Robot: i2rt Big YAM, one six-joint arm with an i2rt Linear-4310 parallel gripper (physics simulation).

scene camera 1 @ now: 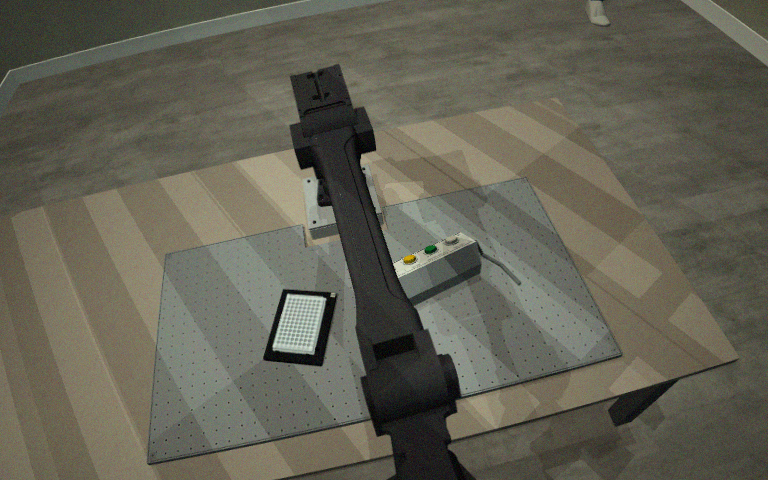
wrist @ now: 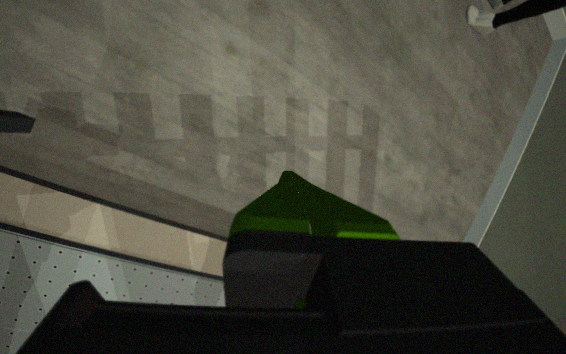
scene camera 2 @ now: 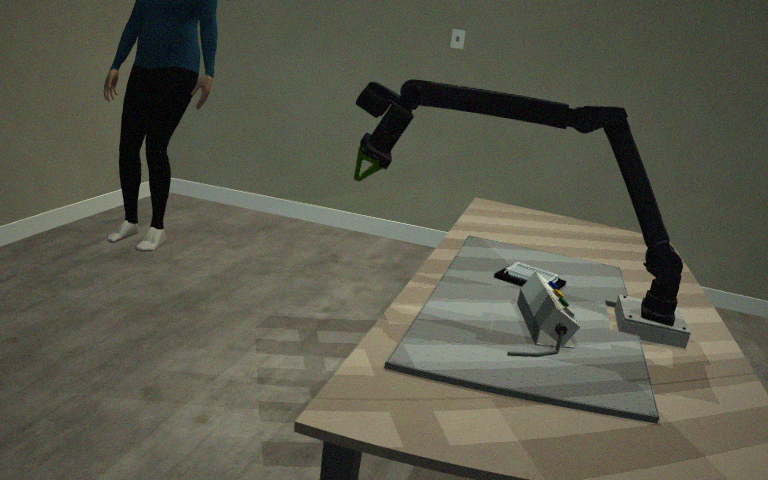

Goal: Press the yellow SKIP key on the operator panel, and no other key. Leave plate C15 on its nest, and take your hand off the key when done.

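Places are measured from the arm's base along level axes (x ahead, y right, z down), in centimetres.
Where they show: gripper, fingertip midpoint: (wrist: 286,179) (scene camera 2: 356,180); arm's base, link origin: (scene camera 2: 656,314).
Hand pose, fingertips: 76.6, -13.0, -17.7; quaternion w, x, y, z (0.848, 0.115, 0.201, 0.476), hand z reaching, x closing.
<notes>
Things, the pixels of their top centre, and the offset from my fingertips, as dx, dy, dz. "spot": a spot on its surface instead. Level surfaces: height alone.
- operator panel, top centre: (scene camera 1: 425,257) (scene camera 2: 552,289) -50.5, -4.7, +12.2
- green key, top centre: (scene camera 2: 564,298) (scene camera 1: 430,247) -53.5, -6.2, +13.1
- white key, top centre: (scene camera 1: 451,237) -55.4, -10.8, +13.1
- blue key, top centre: (scene camera 2: 553,281) -49.6, +3.1, +13.1
- White plate C15, top centre: (scene camera 1: 299,321) (scene camera 2: 532,271) -41.7, +22.2, +17.9
- grey pegboard, surface height: dz +20.5
- wooden table, surface height: dz +21.8
- grey cable, surface spot: (scene camera 2: 532,354) (scene camera 1: 506,267) spot: -51.2, -22.2, +20.0
The operator panel (scene camera 1: 444,275) (scene camera 2: 538,311) is a grey sloped box on the pegboard plate. Its yellow SKIP key (scene camera 1: 409,259) (scene camera 2: 559,293) sits beside the green key (scene camera 1: 430,249) (scene camera 2: 563,302), with a white key (scene camera 1: 450,240) at the end. A blue key (scene camera 2: 552,284) shows in scene camera 2; my arm hides it in scene camera 1. White plate C15 (scene camera 1: 300,323) (scene camera 2: 532,272) lies on its black nest (scene camera 1: 272,354) (scene camera 2: 505,278). My gripper (scene camera 2: 357,179) (wrist: 286,179) is shut and empty, with green fingers, high up beyond the table edge, well apart from the panel.
The grey pegboard (scene camera 1: 198,396) (scene camera 2: 453,350) lies on the wooden table (scene camera 1: 651,316) (scene camera 2: 362,390). A grey cable (scene camera 1: 501,266) (scene camera 2: 532,354) runs from the panel's end. My arm spans above the board between plate and panel in scene camera 1. A person (scene camera 2: 161,113) stands on the floor by the wall.
</notes>
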